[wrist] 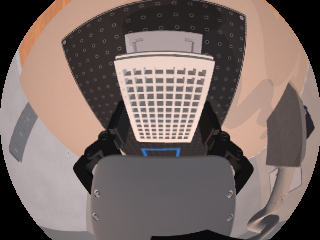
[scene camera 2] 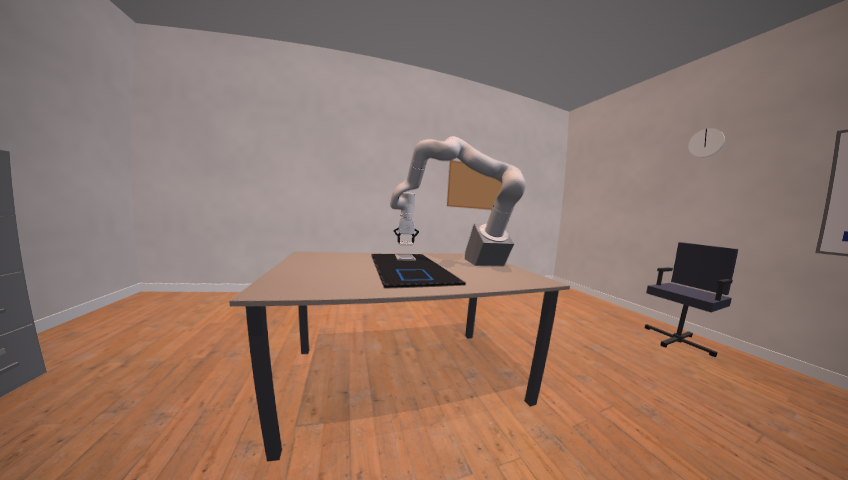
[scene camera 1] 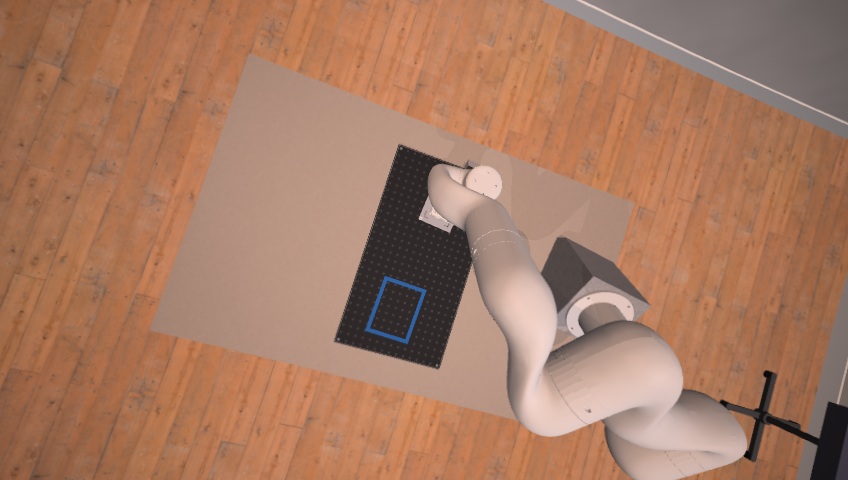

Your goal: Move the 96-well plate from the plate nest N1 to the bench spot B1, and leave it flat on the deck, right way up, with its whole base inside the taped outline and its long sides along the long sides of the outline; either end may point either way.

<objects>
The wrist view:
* my gripper: 164, 109
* white 96-well plate: 159, 117
</objects>
